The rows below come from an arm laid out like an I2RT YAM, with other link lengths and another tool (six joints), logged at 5 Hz.
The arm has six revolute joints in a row. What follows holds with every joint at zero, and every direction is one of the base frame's.
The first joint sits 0.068 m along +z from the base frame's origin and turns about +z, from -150 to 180 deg.
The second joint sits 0.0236 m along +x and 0.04 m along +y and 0.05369 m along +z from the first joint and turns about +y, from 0 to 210 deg.
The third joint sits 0.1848 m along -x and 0.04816 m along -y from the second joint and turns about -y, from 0 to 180 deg.
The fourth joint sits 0.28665 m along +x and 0.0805 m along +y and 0.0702 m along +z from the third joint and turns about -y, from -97 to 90 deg.
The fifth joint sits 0.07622 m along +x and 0.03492 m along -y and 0.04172 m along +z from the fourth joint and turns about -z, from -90 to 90 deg.
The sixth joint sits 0.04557 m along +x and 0.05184 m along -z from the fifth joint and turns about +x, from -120 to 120 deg.
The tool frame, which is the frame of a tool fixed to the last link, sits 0.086 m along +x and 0.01 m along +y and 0.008 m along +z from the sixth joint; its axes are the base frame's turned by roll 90, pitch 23.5 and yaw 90 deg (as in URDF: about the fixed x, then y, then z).
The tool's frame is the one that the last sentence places.
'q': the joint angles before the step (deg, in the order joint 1, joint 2, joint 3, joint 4, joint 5, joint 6). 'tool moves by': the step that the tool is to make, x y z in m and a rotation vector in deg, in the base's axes. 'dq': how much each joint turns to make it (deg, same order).
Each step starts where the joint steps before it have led.
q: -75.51 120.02 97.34 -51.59 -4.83 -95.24
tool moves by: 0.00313 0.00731 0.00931 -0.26 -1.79 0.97
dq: 0.10 -3.12 -2.44 -0.02 -1.84 -0.38
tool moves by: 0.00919 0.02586 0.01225 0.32 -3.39 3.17
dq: 0.96 -7.56 -7.40 0.24 -3.85 -1.17
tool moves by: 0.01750 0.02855 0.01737 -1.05 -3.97 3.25
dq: 2.39 -8.73 -7.48 0.96 -3.59 0.26
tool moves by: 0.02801 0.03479 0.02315 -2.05 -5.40 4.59
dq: 4.27 -9.80 -7.24 1.59 -4.19 1.32
